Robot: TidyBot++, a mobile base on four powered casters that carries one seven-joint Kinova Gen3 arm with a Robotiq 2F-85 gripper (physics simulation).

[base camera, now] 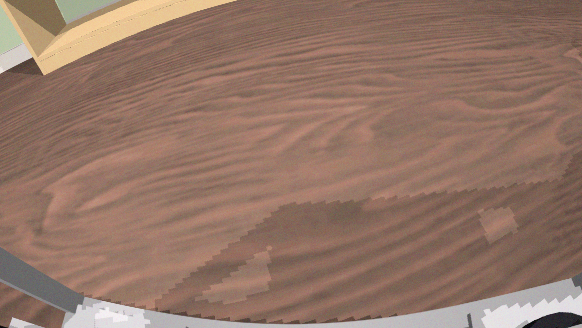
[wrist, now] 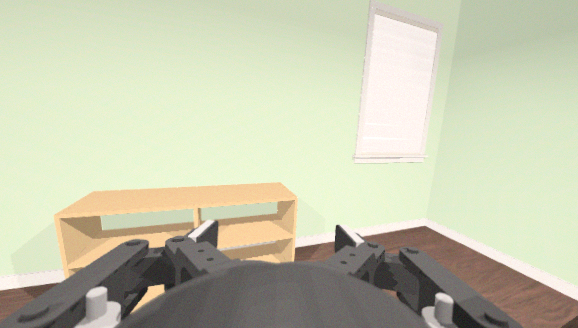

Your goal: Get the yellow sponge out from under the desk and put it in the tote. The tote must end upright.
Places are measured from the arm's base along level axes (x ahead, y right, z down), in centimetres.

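Where they show: gripper, fingertip midpoint: (wrist: pixel 277 235).
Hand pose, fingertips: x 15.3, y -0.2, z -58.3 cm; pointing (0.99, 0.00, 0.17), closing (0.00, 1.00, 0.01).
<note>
After its pixels a point has its place.
My gripper (wrist: pixel 277 235) @[x 15.3, y -0.2, z -58.3 cm] is open in the wrist view, with its two fingertips wide apart and nothing between them. It points across the room towards a wall and a low wooden shelf unit. The yellow sponge, the desk and the tote do not show in either view.
A light wooden shelf unit (wrist: pixel 187 198) @[x 120.5, y -53.3, z -21.4 cm] (base camera: pixel 125 28) @[x 104.6, y -64.7, z 36.0 cm] stands against the green wall (wrist: pixel 225 100) @[x 153.5, y -39.1, z -81.7 cm], left of centre in the wrist view and at the top left in the base view. A window (wrist: pixel 398 90) @[x 198.7, y 108.3, z -104.1 cm] is to its right, near the room's corner. Brown wooden floor (base camera: pixel 300 125) @[x 47.7, y -3.2, z 39.6 cm] (wrist: pixel 400 250) @[x 166.8, y 111.2, z 39.5 cm] lies before the base.
</note>
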